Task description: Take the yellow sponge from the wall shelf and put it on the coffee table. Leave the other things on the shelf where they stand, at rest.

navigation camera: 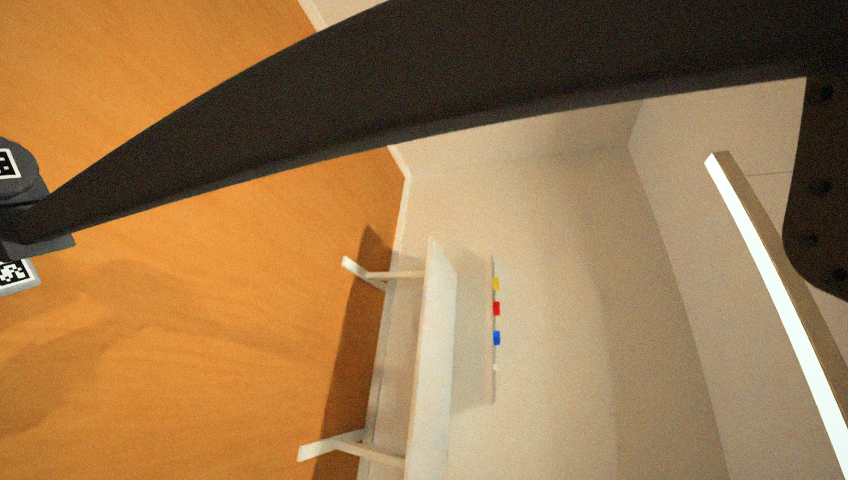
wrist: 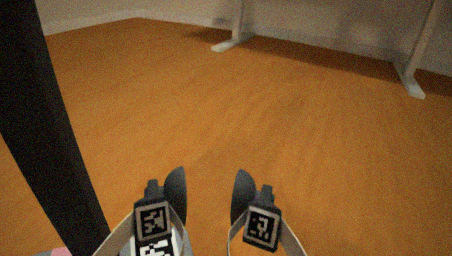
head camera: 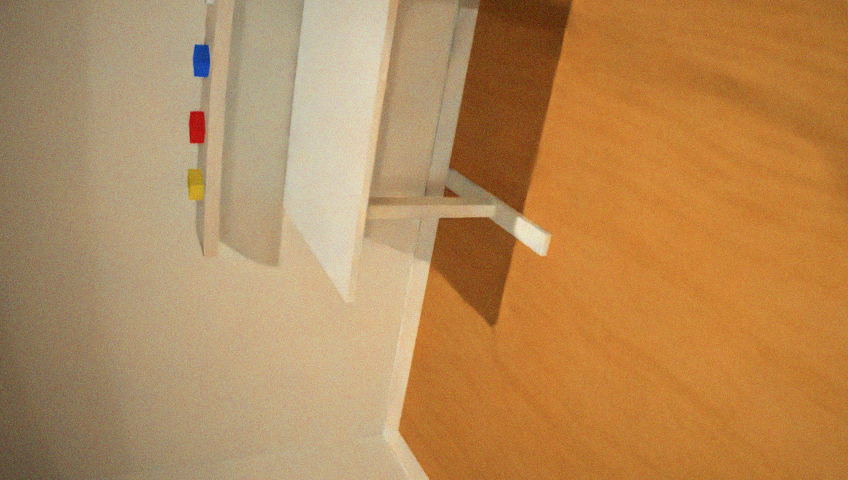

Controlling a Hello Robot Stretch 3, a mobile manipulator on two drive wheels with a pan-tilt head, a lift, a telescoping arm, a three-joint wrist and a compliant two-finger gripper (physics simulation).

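Frame: origin at the robot's base, x ahead, y left, z up, level; metres.
Seen in the pictures: gripper, fingertip midpoint: [wrist: 210, 187].
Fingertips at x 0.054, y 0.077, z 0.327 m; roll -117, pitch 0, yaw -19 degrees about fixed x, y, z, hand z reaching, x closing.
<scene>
A point is followed by its place in that frame.
The yellow sponge [head camera: 195, 184] {x 0.910, y 1.898, z 1.083 m} [navigation camera: 495, 283] {x 0.910, y 1.902, z 1.078 m} stands on the wall shelf [head camera: 212, 231] {x 0.767, y 1.969, z 1.027 m} [navigation camera: 492, 389] {x 1.438, y 1.355, z 1.055 m}, near one end, beside a red block [head camera: 196, 127] {x 1.068, y 1.791, z 1.083 m} [navigation camera: 496, 308] {x 1.068, y 1.790, z 1.080 m}. A blue block [head camera: 201, 60] {x 1.213, y 1.618, z 1.082 m} [navigation camera: 496, 337] {x 1.208, y 1.619, z 1.080 m} stands further along the shelf. A small white thing [navigation camera: 495, 367] {x 1.366, y 1.486, z 1.071 m} beyond it shows in part in the head view. My gripper [wrist: 210, 187] {x 0.054, y 0.077, z 0.327 m} is open, with bare floor showing between its fingertips, far from the shelf. The coffee table cannot be made out in these views.
A long white table [head camera: 336, 136] {x 0.865, y 1.474, z 0.720 m} [navigation camera: 433, 356] {x 1.085, y 1.246, z 0.720 m} stands against the wall below the shelf. Its splayed feet [head camera: 529, 234] {x 0.578, y 1.580, z 0.025 m} [navigation camera: 321, 449] {x 1.535, y 0.772, z 0.026 m} [wrist: 412, 87] {x 1.453, y 0.722, z 0.025 m} reach out over the wooden floor. My dark mast [wrist: 45, 130] {x -0.055, y 0.116, z 0.370 m} rises at the left of the wrist view. A bright lamp bar [navigation camera: 773, 273] {x 0.433, y 0.963, z 2.077 m} hangs at the ceiling.
</scene>
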